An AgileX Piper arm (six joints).
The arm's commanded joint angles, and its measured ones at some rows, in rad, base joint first. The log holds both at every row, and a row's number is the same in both.
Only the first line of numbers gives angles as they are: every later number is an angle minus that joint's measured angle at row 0.
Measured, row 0: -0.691, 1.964, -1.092, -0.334, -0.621, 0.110
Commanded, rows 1 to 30: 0.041, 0.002, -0.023, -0.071, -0.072, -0.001; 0.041, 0.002, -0.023, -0.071, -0.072, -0.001; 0.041, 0.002, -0.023, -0.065, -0.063, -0.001; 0.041, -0.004, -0.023, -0.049, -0.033, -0.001; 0.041, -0.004, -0.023, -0.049, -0.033, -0.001; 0.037, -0.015, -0.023, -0.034, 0.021, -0.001; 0.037, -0.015, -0.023, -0.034, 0.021, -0.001; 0.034, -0.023, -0.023, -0.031, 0.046, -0.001; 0.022, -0.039, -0.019, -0.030, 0.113, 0.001; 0.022, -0.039, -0.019, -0.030, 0.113, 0.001; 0.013, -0.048, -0.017, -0.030, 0.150, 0.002; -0.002, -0.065, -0.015, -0.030, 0.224, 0.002; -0.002, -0.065, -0.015, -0.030, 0.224, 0.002; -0.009, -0.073, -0.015, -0.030, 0.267, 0.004; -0.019, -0.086, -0.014, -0.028, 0.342, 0.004; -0.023, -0.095, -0.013, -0.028, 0.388, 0.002; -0.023, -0.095, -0.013, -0.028, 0.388, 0.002; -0.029, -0.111, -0.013, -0.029, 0.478, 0.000; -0.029, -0.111, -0.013, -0.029, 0.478, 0.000; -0.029, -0.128, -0.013, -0.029, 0.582, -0.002; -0.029, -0.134, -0.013, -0.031, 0.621, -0.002; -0.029, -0.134, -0.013, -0.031, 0.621, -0.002; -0.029, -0.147, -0.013, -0.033, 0.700, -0.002; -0.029, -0.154, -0.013, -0.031, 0.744, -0.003; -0.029, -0.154, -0.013, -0.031, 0.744, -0.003; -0.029, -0.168, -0.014, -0.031, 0.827, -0.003; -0.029, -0.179, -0.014, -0.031, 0.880, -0.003; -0.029, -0.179, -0.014, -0.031, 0.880, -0.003; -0.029, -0.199, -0.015, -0.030, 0.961, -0.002; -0.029, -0.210, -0.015, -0.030, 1.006, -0.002
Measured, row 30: -0.025, -0.173, -0.007, -0.024, 0.891, 0.001
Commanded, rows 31 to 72: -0.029, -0.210, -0.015, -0.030, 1.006, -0.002; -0.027, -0.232, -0.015, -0.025, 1.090, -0.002; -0.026, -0.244, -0.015, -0.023, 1.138, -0.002; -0.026, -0.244, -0.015, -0.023, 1.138, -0.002; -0.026, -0.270, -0.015, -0.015, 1.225, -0.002; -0.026, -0.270, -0.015, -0.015, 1.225, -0.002; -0.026, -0.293, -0.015, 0.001, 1.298, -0.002; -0.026, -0.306, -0.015, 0.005, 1.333, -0.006; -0.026, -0.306, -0.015, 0.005, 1.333, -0.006; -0.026, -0.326, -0.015, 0.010, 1.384, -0.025; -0.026, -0.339, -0.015, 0.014, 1.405, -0.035; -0.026, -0.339, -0.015, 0.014, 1.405, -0.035; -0.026, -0.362, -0.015, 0.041, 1.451, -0.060; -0.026, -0.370, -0.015, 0.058, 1.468, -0.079; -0.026, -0.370, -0.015, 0.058, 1.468, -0.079; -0.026, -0.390, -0.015, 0.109, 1.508, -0.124; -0.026, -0.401, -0.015, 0.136, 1.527, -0.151; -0.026, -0.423, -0.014, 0.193, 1.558, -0.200; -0.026, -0.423, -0.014, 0.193, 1.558, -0.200; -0.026, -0.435, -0.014, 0.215, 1.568, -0.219; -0.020, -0.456, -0.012, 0.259, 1.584, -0.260; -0.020, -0.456, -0.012, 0.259, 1.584, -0.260; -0.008, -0.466, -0.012, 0.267, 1.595, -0.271; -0.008, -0.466, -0.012, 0.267, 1.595, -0.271; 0.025, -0.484, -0.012, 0.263, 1.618, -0.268; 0.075, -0.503, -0.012, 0.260, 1.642, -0.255; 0.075, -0.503, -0.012, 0.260, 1.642, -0.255; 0.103, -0.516, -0.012, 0.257, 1.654, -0.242; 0.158, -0.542, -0.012, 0.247, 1.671, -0.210; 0.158, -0.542, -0.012, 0.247, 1.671, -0.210; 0.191, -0.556, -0.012, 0.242, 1.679, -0.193; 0.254, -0.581, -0.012, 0.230, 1.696, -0.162; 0.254, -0.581, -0.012, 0.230, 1.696, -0.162; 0.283, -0.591, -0.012, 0.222, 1.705, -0.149; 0.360, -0.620, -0.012, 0.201, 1.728, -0.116; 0.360, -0.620, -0.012, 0.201, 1.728, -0.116; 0.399, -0.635, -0.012, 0.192, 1.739, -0.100; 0.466, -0.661, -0.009, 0.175, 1.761, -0.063; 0.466, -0.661, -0.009, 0.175, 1.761, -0.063; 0.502, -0.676, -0.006, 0.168, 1.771, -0.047; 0.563, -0.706, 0.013, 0.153, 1.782, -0.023; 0.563, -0.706, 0.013, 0.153, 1.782, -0.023
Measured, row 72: 0.494, -0.665, -0.008, 0.184, 1.756, -0.066
